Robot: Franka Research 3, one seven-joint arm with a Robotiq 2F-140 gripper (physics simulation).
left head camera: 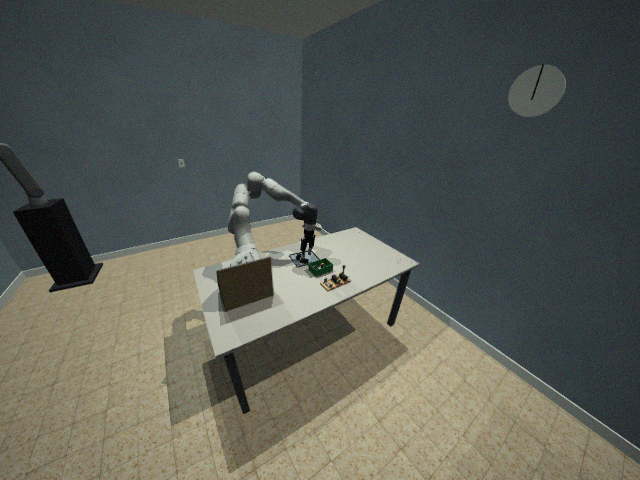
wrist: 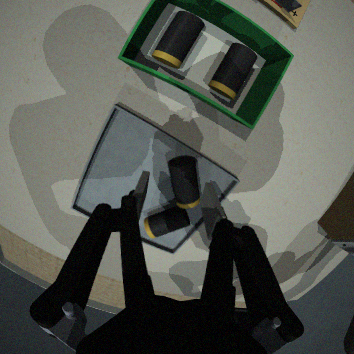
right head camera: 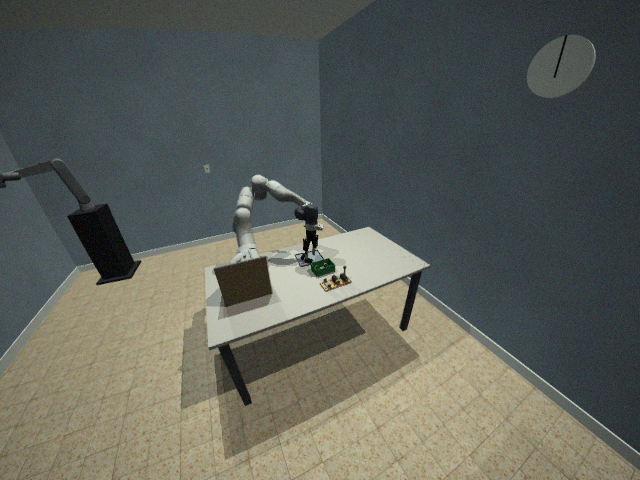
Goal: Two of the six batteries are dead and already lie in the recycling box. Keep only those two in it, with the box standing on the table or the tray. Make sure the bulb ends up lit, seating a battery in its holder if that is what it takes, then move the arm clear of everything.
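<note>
Two black batteries with gold ends, one (wrist: 180, 36) at the left and one (wrist: 234, 70) at the right, lie apart in the green recycling box (wrist: 270, 97) (left head camera: 323, 270) (right head camera: 324, 270). The box stands on the table beside the tray (wrist: 102, 160). On the tray lie an upper battery (wrist: 184, 177) and a lower battery (wrist: 167, 221), close together. My gripper (wrist: 175, 187) (left head camera: 306, 251) (right head camera: 310, 251) is partly open and empty above the tray, pointing down; the upper battery shows between its fingers. The holder board (left head camera: 334, 283) (right head camera: 335, 284) bears dark cylinders and a small upright post. Whether the bulb is lit, I cannot tell.
A brown upright panel (left head camera: 245, 283) (right head camera: 244, 280) (wrist: 341, 210) stands on the table (left head camera: 289, 304) (right head camera: 289, 302) near the arm's base. The holder board lies beyond the box, near the table's long edge. A second grey arm on a black pedestal (left head camera: 56, 242) (right head camera: 105, 242) stands away from the table.
</note>
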